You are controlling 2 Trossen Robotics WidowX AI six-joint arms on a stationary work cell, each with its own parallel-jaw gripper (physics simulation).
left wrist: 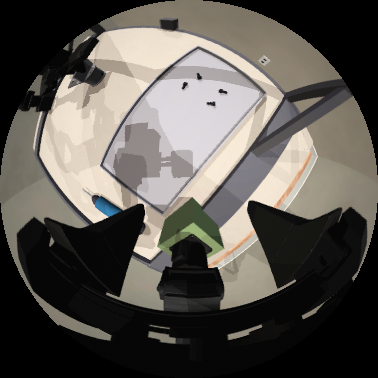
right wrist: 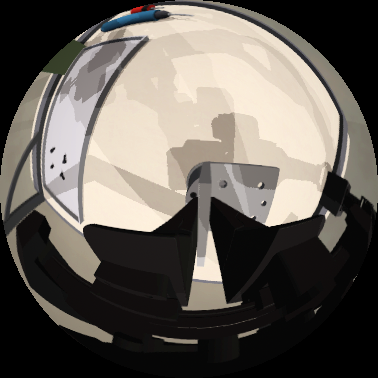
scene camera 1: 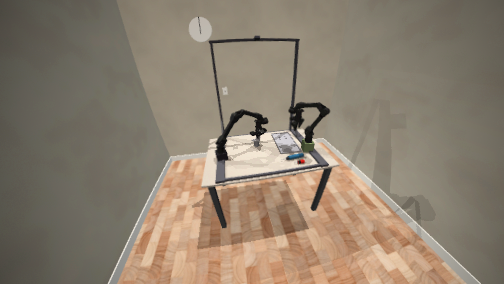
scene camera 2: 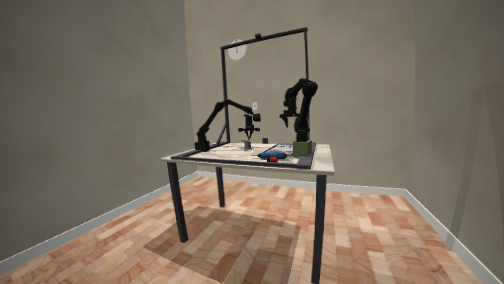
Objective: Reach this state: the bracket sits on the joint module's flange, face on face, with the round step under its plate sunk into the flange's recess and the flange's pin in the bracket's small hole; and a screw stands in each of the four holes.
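Where they show: left gripper, fingertip midpoint: (left wrist: pixel 196 207) (scene camera 1: pixel 296 129) (scene camera 2: pixel 292 127); right gripper, fingertip midpoint: (left wrist: pixel 83 71) (right wrist: pixel 203 201) (scene camera 1: pixel 258 138) (scene camera 2: pixel 249 139); left arm's base, origin of the base link: (left wrist: pixel 190 248) (scene camera 1: pixel 308 141) (scene camera 2: pixel 302 141); right arm's base, origin of the base link: (right wrist: pixel 344 200) (scene camera 1: pixel 220 151) (scene camera 2: pixel 202 141).
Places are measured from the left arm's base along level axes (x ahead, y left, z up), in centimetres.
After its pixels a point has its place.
The grey L-shaped bracket (right wrist: pixel 245 187) @(z -2.7, x 53.1, y -6.7 cm) shows its plate with several small holes. My right gripper (right wrist: pixel 203 201) @(z -2.1, x 50.6, y -9.7 cm) (scene camera 1: pixel 258 136) @(z -2.1, x 50.6, y -9.7 cm) (scene camera 2: pixel 249 137) @(z -2.1, x 50.6, y -9.7 cm) is shut on the bracket's upright wall. The grey cylindrical joint module (scene camera 1: pixel 256 144) @(z -7.4, x 52.8, y -7.0 cm) (scene camera 2: pixel 247 145) @(z -7.1, x 51.1, y -7.4 cm) (left wrist: pixel 95 75) @(z -6.9, x 49.8, y -10.3 cm) stands on the table under that gripper. A rounded grey edge, likely the flange, shows beside the upright wall in the right wrist view; pin, recess and seating are hidden. Several black screws (left wrist: pixel 199 76) @(z -8.9, x 25.3, y -25.7 cm) (right wrist: pixel 64 159) @(z -9.5, x 26.1, y -21.7 cm) lie on the pale tray (left wrist: pixel 200 150) @(z -9.9, x 11.9, y -13.8 cm) (scene camera 1: pixel 294 149) @(z -9.9, x 13.1, y -0.1 cm). My left gripper (left wrist: pixel 196 207) @(z 8.3, x 10.6, y -10.1 cm) is open and empty, high near its own base.
A blue screwdriver (scene camera 1: pixel 295 156) @(z -7.1, x 15.8, y 15.6 cm) (scene camera 2: pixel 272 155) @(z -7.6, x 14.6, y 15.7 cm) (left wrist: pixel 107 206) @(z -7.1, x 19.0, y 13.2 cm) (right wrist: pixel 130 20) and a red one (scene camera 1: pixel 301 161) @(z -7.6, x 11.8, y 22.5 cm) (scene camera 2: pixel 272 160) @(z -8.7, x 10.9, y 23.1 cm) (right wrist: pixel 142 9) lie near the front right edge. A green block (scene camera 1: pixel 308 145) @(z -1.9, x 1.1, y 5.0 cm) (scene camera 2: pixel 302 148) @(z -4.0, x -1.6, y 5.0 cm) (left wrist: pixel 190 220) @(z -0.9, x 5.0, y -4.5 cm) supports the left arm. A dark frame (scene camera 1: pixel 255 39) @(z 92.2, x 51.2, y -31.2 cm) rises behind the table.
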